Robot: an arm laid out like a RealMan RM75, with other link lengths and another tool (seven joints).
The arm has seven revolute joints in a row. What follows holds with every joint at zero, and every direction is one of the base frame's.
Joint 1 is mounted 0.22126 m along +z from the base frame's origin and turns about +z.
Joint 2 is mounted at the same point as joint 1 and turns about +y.
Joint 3 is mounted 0.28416 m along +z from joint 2 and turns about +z.
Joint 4 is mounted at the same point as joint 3 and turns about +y.
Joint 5 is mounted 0.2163 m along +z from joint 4 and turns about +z.
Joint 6 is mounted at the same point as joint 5 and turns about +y.
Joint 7 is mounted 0.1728 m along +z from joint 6 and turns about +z.
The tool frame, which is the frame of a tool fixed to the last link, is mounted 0.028 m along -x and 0.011 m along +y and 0.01 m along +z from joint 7; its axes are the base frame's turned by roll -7.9, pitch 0 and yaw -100.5 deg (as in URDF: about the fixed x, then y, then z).
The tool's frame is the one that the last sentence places.
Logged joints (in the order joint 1, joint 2, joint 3, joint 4, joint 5, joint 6, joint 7), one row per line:
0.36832, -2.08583, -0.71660, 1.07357, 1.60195, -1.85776, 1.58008
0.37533, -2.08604, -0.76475, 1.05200, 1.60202, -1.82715, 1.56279
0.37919, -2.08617, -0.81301, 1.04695, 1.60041, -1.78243, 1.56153
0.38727, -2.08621, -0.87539, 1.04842, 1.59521, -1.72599, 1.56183
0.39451, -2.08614, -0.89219, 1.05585, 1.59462, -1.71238, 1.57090
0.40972, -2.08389, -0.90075, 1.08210, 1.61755, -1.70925, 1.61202
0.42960, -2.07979, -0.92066, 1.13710, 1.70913, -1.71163, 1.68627
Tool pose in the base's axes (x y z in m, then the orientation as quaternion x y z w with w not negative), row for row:
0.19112, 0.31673, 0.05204, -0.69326, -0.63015, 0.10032, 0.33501
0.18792, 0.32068, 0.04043, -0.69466, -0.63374, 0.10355, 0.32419
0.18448, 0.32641, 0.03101, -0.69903, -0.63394, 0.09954, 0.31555
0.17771, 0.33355, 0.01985, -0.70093, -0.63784, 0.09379, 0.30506
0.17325, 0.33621, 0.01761, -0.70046, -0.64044, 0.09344, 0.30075
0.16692, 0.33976, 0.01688, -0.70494, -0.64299, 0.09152, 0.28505
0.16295, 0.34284, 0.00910, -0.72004, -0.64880, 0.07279, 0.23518
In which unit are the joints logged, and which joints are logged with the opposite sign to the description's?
The joints are logged in radians. Opposite sign: joint 2, joint 4, joint 5.
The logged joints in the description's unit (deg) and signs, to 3 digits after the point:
21.103, 119.509, -41.058, -61.511, -91.785, -106.442, 90.532
21.505, 119.521, -43.817, -60.275, -91.789, -104.688, 89.541
21.726, 119.529, -46.582, -59.986, -91.697, -102.126, 89.469
22.189, 119.531, -50.156, -60.070, -91.399, -98.892, 89.486
22.604, 119.527, -51.119, -60.496, -91.365, -98.112, 90.006
23.475, 119.398, -51.609, -62.000, -92.679, -97.933, 92.362
24.614, 119.163, -52.750, -65.151, -97.926, -98.069, 96.616

